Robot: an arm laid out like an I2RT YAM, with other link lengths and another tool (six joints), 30 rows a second.
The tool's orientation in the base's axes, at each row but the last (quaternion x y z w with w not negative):
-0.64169, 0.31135, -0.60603, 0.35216
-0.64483, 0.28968, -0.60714, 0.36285
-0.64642, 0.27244, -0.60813, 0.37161
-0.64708, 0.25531, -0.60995, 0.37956
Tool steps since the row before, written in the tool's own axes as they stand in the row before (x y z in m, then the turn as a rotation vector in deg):
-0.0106, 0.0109, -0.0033, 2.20, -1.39, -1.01
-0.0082, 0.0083, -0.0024, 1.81, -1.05, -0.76
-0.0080, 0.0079, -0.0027, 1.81, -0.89, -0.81
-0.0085, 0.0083, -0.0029, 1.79, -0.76, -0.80
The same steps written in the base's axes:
-0.0038, 0.0024, -0.0149, -0.89, -1.12, 2.40
-0.0026, 0.0017, -0.0115, -0.65, -0.96, 1.90
-0.0028, 0.0015, -0.0111, -0.69, -1.06, 1.77
-0.0028, 0.0014, -0.0118, -0.66, -1.12, 1.65

